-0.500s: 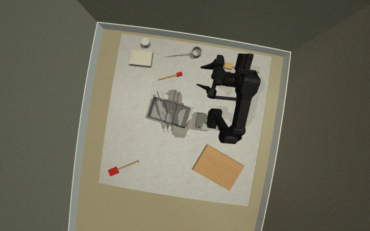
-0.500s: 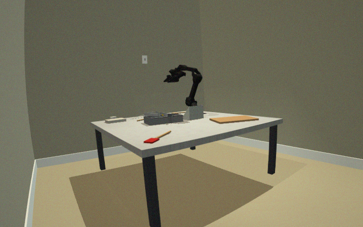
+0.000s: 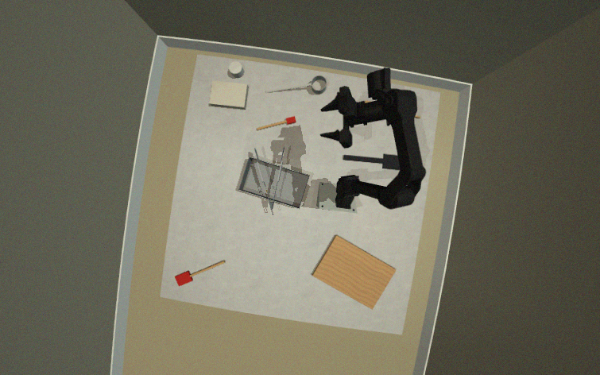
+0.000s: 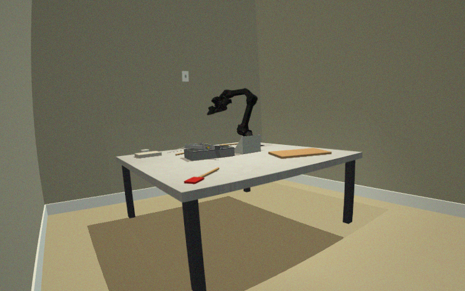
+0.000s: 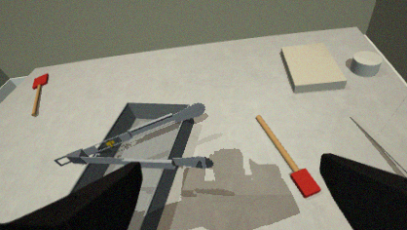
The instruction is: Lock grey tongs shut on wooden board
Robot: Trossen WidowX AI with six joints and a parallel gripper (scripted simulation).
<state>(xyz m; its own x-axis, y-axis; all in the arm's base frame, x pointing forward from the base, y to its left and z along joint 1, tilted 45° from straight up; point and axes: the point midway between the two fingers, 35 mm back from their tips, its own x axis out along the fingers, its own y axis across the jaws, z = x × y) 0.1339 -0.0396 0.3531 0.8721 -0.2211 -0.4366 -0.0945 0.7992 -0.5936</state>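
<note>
Right now my gripper tip is 260 mm above the roasting tin, 220 mm to the right of it and 160 mm short of it. Round my gripper tip: white cylinder (440 mm ahead, 320 mm to the right, 270 mm below); cream block (460 mm ahead, 280 mm below, 190 mm to the right); black spatula (340 mm behind, 290 mm below, 40 mm to the left).
</note>
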